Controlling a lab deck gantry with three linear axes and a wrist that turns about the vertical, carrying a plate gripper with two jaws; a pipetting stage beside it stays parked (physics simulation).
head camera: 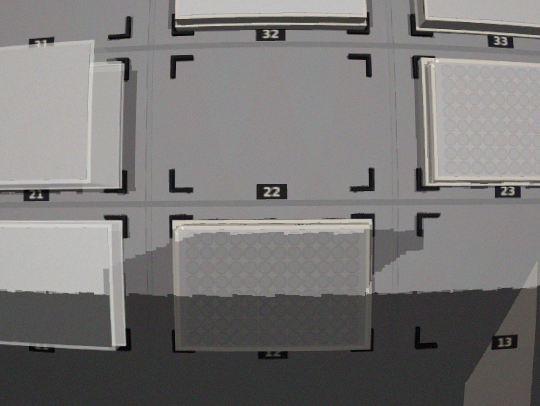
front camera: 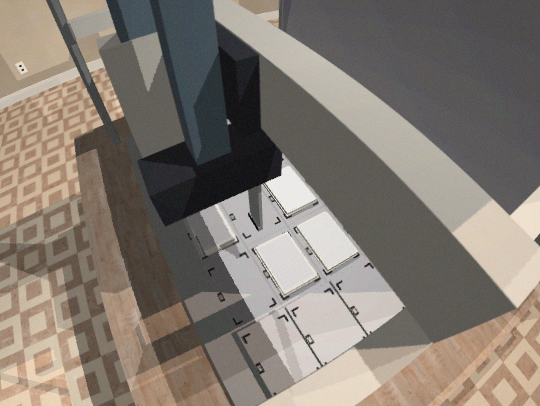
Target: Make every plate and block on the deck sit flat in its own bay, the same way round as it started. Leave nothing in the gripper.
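Frame: origin at the robot's base, x ahead, y left, z up, level; metres.
Where they show: gripper, fingertip midpoint: [front camera: 227, 235].
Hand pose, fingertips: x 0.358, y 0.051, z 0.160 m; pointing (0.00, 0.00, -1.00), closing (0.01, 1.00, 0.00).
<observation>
After its pixels a point has its place.
My gripper [front camera: 244, 207] hangs under the dark head in the front view. One jaw shows with nothing against its pad; the other is hidden by the head. The gripper looks open and empty, above the deck near bay 22. In the head view, a welled plate [head camera: 272, 285] {x 0.228, y 0.046, z 0.014 m} [front camera: 215, 231] {x 0.253, y 0.051, z 0.014 m} lies flat in bay 12, and another [head camera: 485, 120] {x 0.367, y 0.149, z 0.014 m} [front camera: 286, 263] {x 0.397, y 0.149, z 0.014 m} in bay 23. White pieces sit in bay 32 [head camera: 270, 7] {x 0.228, y 0.222, z 0.014 m} [front camera: 291, 191] {x 0.241, y 0.258, z 0.014 m}, bay 33 [head camera: 485, 10] {x 0.373, y 0.225, z 0.014 m} [front camera: 327, 241] {x 0.398, y 0.254, z 0.014 m} and bay 11 [head camera: 50, 257] {x 0.084, y 0.062, z 0.014 m}. A taller block [head camera: 45, 115] {x 0.098, y 0.148, z 0.042 m} stands in bay 21. Column 4 does not show in the head view.
Bay 22 [head camera: 270, 122] {x 0.227, y 0.150, z 0.000 m} has four black corner marks and holds no plate. Bay 13 [head camera: 465, 265] {x 0.360, y 0.053, z 0.000 m} [front camera: 225, 285] {x 0.373, y 0.016, z 0.000 m} also holds none. The pale gantry beam [front camera: 345, 125] crosses the right of the front view and hides part of the deck. A shadow covers the near side of the deck.
</observation>
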